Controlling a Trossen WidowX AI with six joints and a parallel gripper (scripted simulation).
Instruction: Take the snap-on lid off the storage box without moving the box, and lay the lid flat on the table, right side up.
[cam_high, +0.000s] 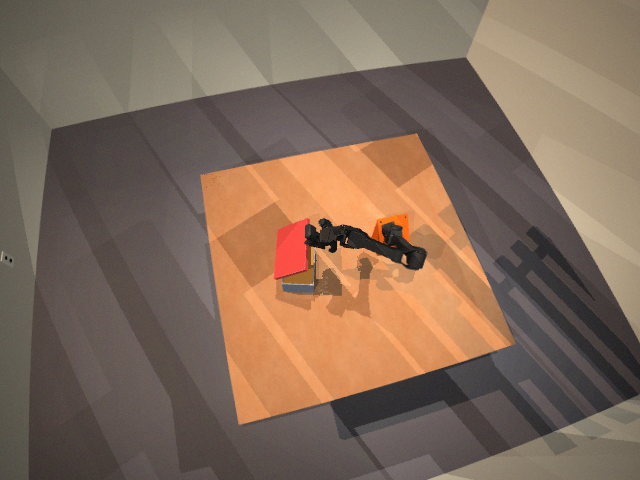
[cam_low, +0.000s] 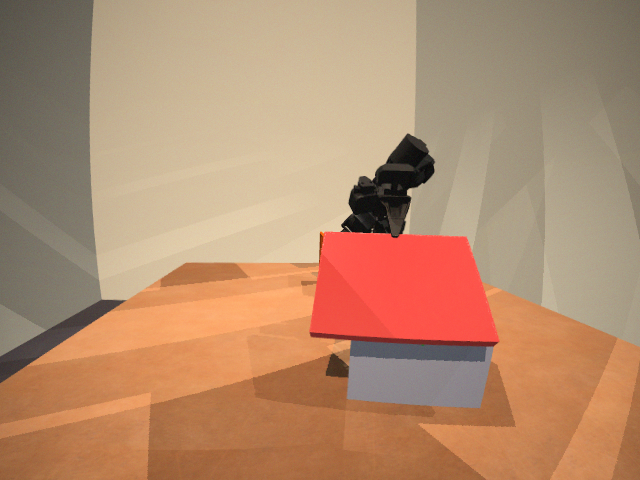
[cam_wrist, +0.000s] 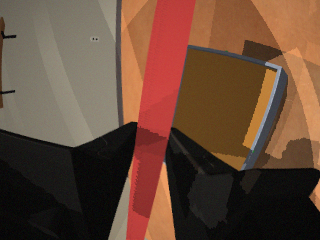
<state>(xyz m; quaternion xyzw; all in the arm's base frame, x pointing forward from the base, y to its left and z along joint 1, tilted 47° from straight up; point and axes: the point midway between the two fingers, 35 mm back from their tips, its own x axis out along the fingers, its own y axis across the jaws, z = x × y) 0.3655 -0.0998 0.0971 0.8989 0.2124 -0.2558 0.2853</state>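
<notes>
Now: gripper tip 60 mm short of the red lid, 20 mm to the left of it and 50 mm above it. Also, from my gripper tip: grey storage box: 40 mm ahead, 20 mm to the left, 180 mm below.
</notes>
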